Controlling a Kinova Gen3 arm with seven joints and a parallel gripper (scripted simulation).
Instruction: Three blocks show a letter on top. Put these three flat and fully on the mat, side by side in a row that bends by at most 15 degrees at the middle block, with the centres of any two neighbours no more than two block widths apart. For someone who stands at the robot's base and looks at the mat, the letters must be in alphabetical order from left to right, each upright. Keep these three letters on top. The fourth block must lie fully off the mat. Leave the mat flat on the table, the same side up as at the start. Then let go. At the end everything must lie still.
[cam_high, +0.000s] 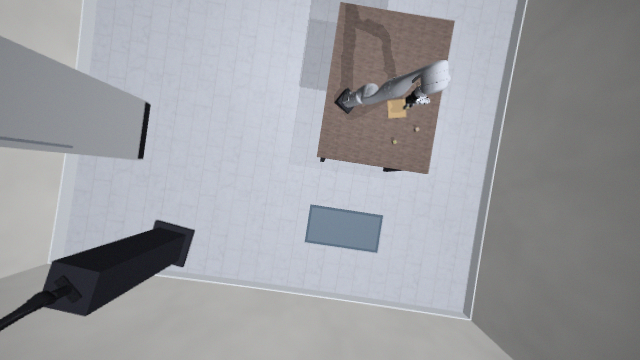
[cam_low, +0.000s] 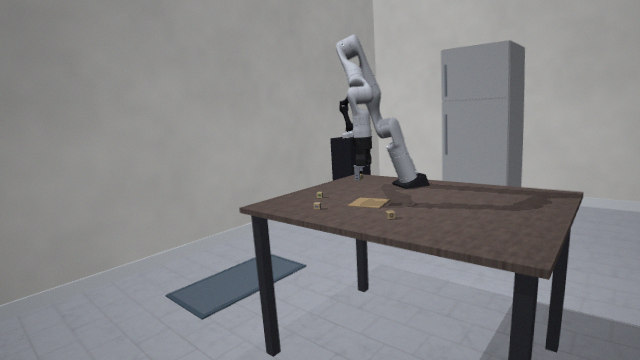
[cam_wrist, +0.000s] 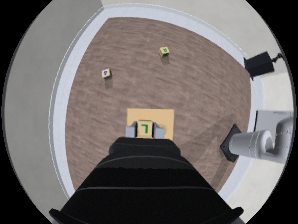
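Right now my hand is 120 mm above the mat, 30 mm to the right of it and 30 mm past it. Round my hand: tan block: 160 mm ahead, 110 mm below, 90 mm to the right.
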